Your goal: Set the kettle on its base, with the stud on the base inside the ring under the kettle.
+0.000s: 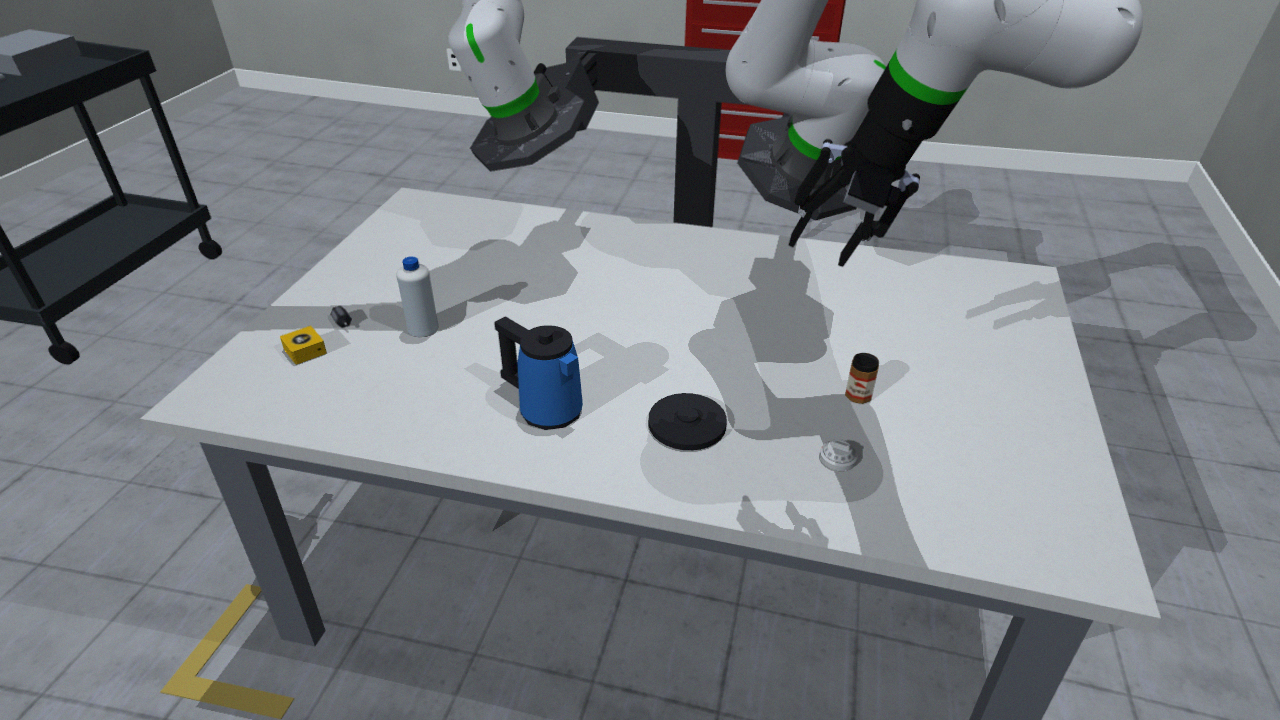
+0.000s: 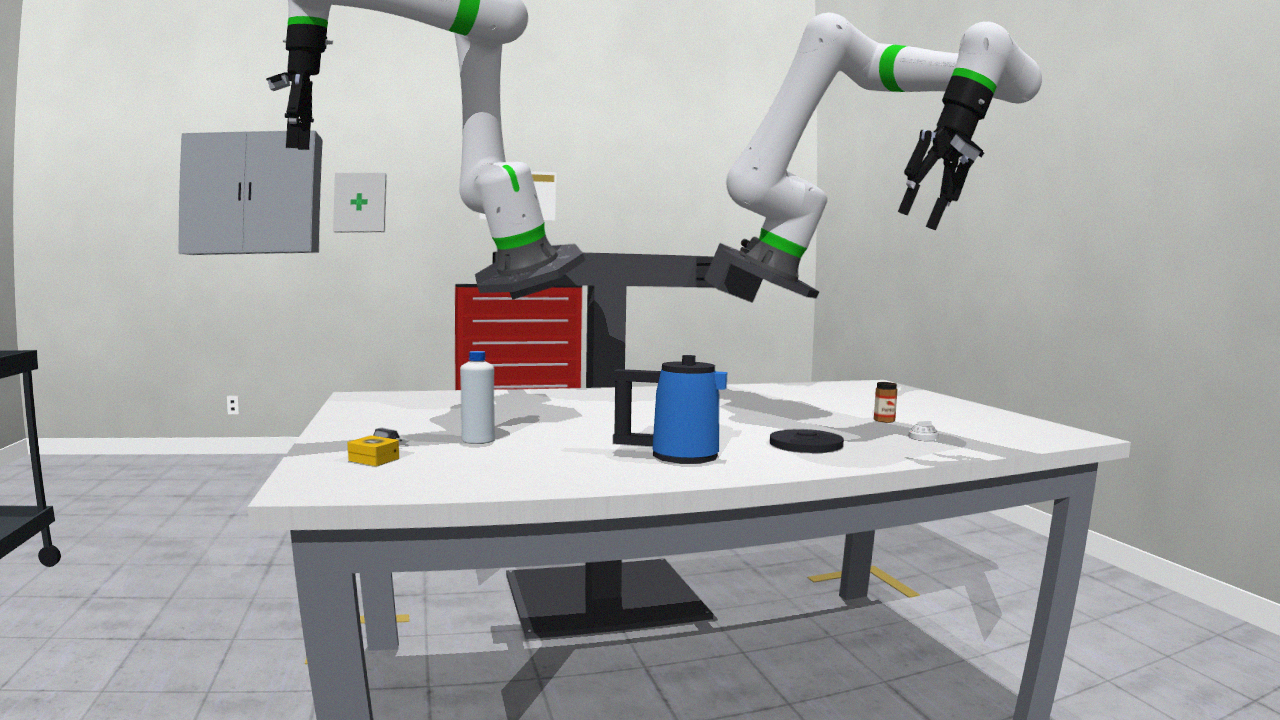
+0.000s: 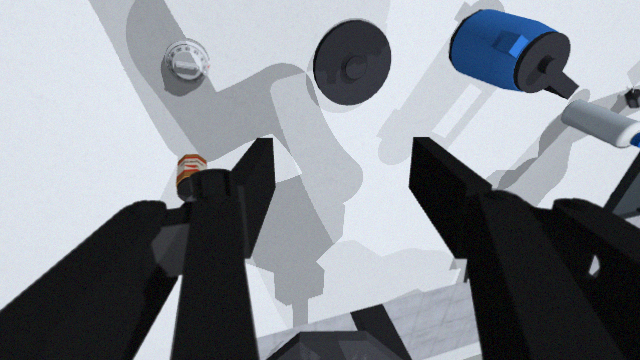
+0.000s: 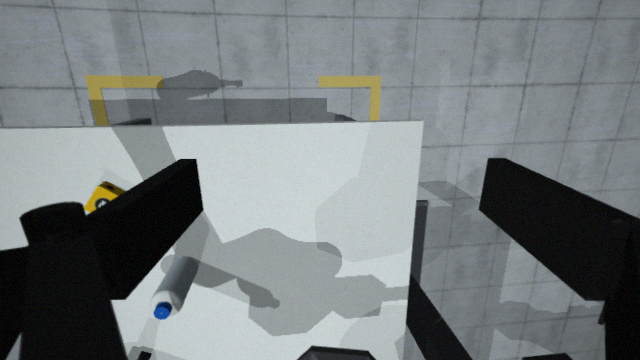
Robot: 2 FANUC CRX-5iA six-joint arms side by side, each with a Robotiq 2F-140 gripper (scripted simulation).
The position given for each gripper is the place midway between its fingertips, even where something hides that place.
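Observation:
A blue kettle (image 2: 686, 425) is part of the robot's scene, visible also at (image 1: 547, 374) and (image 3: 481, 47). The left gripper (image 1: 817, 250) appears again at (image 2: 916, 221) and (image 3: 342, 163), while the right gripper (image 2: 297, 148) can be seen at (image 4: 340, 184) too.

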